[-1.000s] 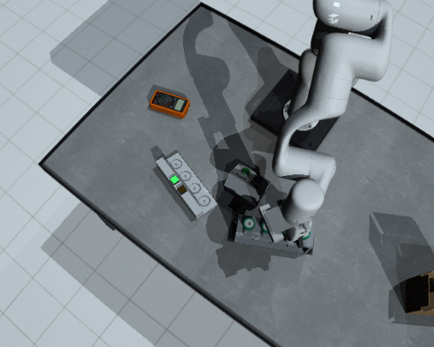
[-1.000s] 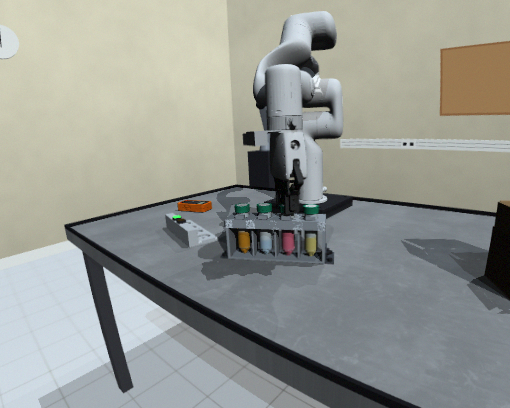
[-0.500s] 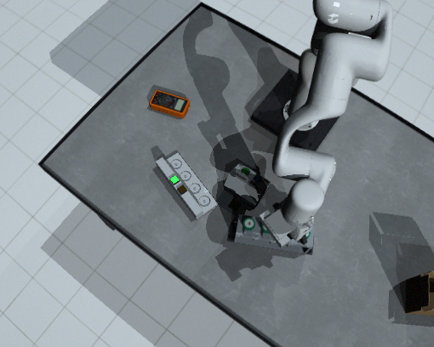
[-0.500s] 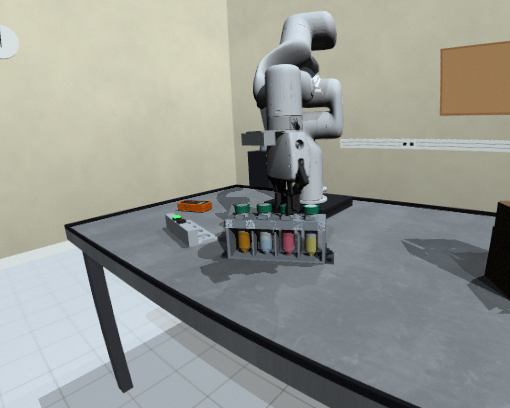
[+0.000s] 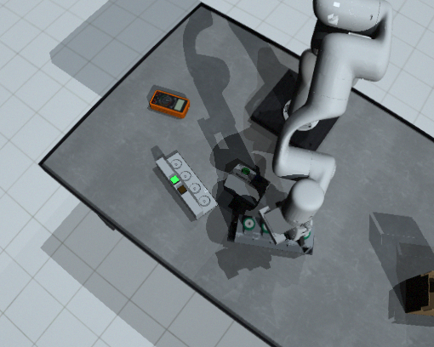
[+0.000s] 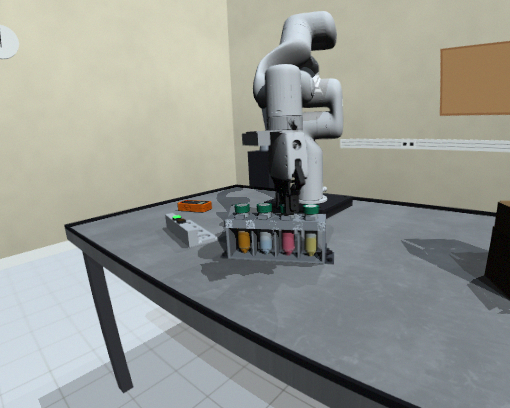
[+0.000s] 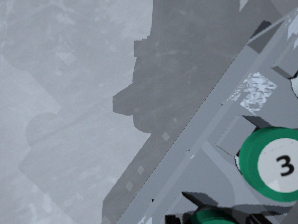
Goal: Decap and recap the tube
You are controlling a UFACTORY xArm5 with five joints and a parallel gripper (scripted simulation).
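My gripper is now 10 mm above the tube 2's threaded neck. The rest, counted from my hand: key housing (80 mm behind, 180 mm to the right, 80 mm below); green key (100 mm behind, 200 mm to the right, 60 mm below); blue key (100 mm behind, 160 mm to the right, 60 mm below).
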